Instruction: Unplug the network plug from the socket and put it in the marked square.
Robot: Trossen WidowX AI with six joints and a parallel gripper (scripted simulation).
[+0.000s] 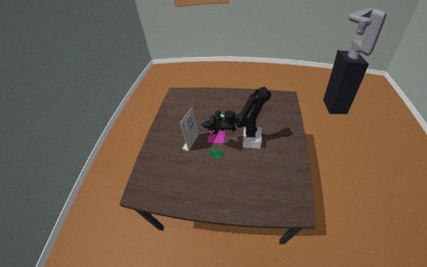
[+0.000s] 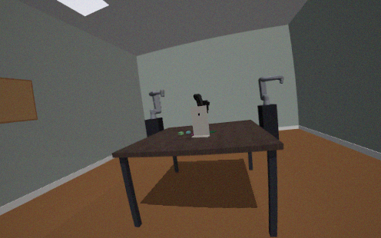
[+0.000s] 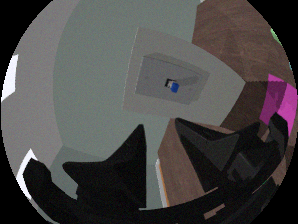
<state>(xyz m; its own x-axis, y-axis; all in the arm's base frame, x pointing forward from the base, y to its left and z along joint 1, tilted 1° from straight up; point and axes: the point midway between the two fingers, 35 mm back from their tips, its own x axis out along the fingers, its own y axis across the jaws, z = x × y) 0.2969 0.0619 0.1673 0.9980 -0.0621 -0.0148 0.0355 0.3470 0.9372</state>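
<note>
Right now the plug is 8 cm ahead of my gripper tip, 4 cm to the right of it and 3 cm below it. Also, from my gripper tip: magenta marked square: 24 cm below, 10 cm to the right, 7 cm behind; white upright panel: 11 cm below, 10 cm ahead, 5 cm to the right.
</note>
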